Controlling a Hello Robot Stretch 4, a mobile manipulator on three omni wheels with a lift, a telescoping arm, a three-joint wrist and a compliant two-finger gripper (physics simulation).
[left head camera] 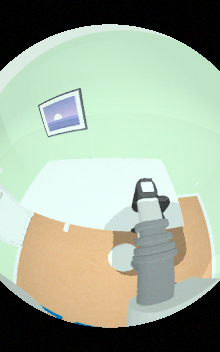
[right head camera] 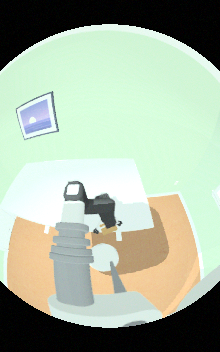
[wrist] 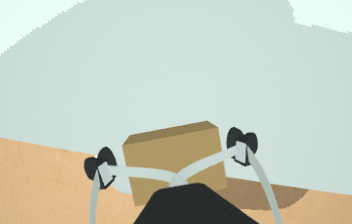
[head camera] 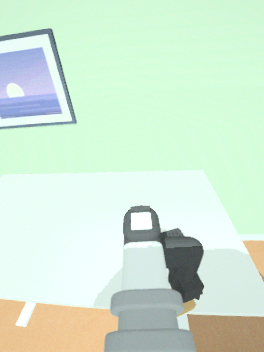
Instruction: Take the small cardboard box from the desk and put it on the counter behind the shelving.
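Pixels of known places: gripper, fingertip midpoint: (wrist: 172, 149); robot's base, origin of the base link: (left head camera: 123, 256) (right head camera: 103, 256).
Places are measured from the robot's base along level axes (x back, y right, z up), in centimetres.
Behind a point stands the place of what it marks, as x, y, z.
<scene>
The small cardboard box (wrist: 175, 155) {-24.9, 9.0, 97.2} (right head camera: 108, 229) {-21.8, 9.3, 97.2} (head camera: 188, 307) {-21.7, 11.9, 97.3} is tan and sits at the front edge of the white desk (head camera: 60, 225) {-55.9, -39.5, 92.2} (left head camera: 100, 190) {-54.2, -20.9, 92.2} (right head camera: 30, 185) {-62.4, -67.5, 92.2} (wrist: 175, 60) {-34.3, 8.2, 92.2}, tilted slightly in the wrist view. My gripper (wrist: 172, 149) {-24.1, 9.0, 92.2} (right head camera: 107, 227) {-24.1, 9.0, 92.2} is open, with one fingertip on each side of the box in the wrist view and a narrow visible gap on both sides. Whether the fingertips are level with the box is unclear. The arm hides most of the box in the head view. The counter and the shelving cannot be made out.
A round white disc (left head camera: 121, 257) {0.3, -3.0, 18.7} (right head camera: 104, 257) {0.4, 2.7, 18.7} shows low in front of the desk, over the wooden floor (left head camera: 70, 270) {34.9, -78.0, -2.8} (right head camera: 30, 260) {28.2, -129.1, -2.8}. A framed picture (head camera: 30, 80) {-105.5, -54.6, 152.0} (left head camera: 62, 112) {-105.7, -58.8, 150.5} (right head camera: 37, 116) {-105.7, -57.4, 149.3} hangs on the green wall. A white furniture piece (left head camera: 12, 220) {-12.1, -199.3, 40.8} stands at the left edge.
</scene>
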